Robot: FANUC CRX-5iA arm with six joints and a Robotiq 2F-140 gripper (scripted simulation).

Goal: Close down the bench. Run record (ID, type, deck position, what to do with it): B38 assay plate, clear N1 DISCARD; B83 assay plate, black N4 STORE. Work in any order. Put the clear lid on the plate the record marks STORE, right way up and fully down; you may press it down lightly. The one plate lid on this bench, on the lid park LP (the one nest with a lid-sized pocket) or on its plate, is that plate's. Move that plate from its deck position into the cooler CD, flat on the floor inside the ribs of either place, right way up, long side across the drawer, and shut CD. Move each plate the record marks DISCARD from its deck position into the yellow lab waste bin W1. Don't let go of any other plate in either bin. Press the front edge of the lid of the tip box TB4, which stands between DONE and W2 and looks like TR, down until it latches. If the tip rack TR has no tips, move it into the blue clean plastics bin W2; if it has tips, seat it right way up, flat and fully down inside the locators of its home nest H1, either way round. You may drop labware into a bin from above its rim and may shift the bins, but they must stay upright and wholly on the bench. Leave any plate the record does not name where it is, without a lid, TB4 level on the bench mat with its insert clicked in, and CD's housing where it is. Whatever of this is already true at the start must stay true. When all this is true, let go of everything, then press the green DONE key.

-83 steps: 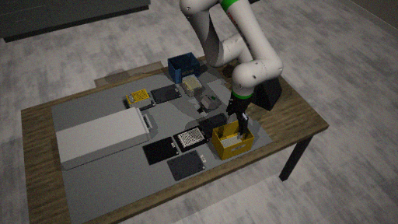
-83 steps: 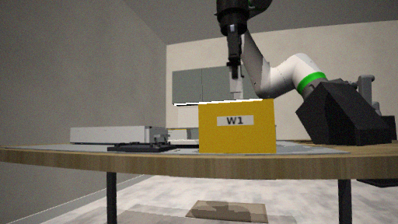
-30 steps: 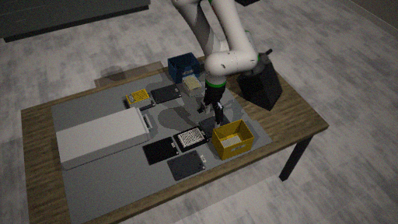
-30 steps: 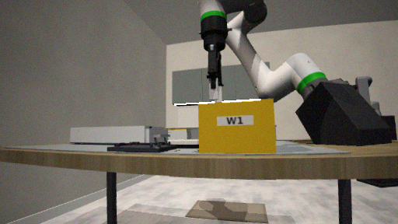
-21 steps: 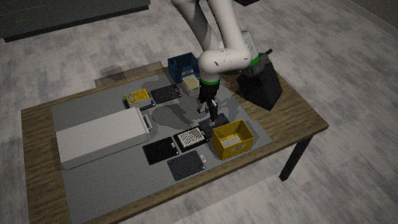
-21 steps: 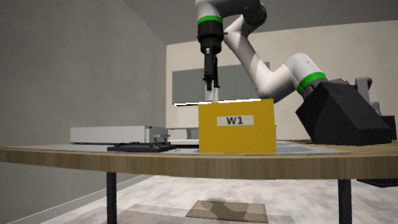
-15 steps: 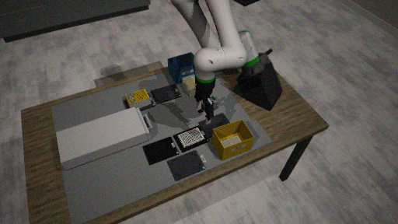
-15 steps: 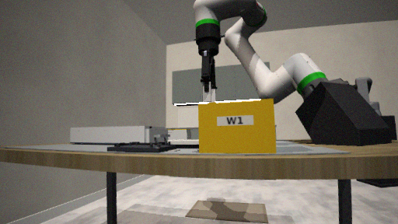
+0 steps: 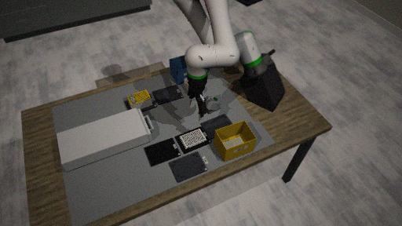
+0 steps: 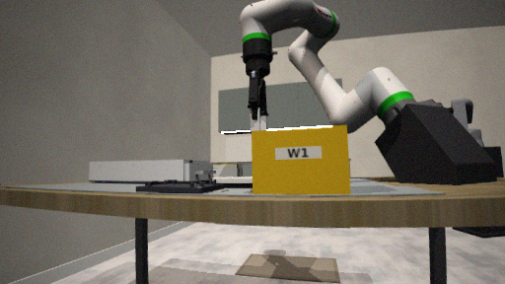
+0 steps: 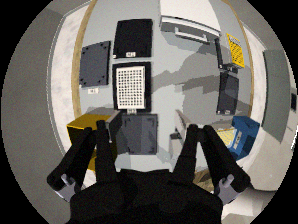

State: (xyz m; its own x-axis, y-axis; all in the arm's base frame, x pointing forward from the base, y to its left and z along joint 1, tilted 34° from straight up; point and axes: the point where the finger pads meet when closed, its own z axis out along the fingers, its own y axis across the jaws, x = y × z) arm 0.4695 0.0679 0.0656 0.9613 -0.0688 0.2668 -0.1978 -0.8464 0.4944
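Now: the yellow tip rack TR 37 cm to the right of my hand, 14 cm ahead of it and 12 cm below it. Also, from my hand: yellow bin W1: 21 cm to the left, 14 cm below, 9 cm behind; DONE key block: 18 cm behind, 12 cm below, 7 cm to the right; pale well plate: 15 cm below, 6 cm ahead, 4 cm to the left.
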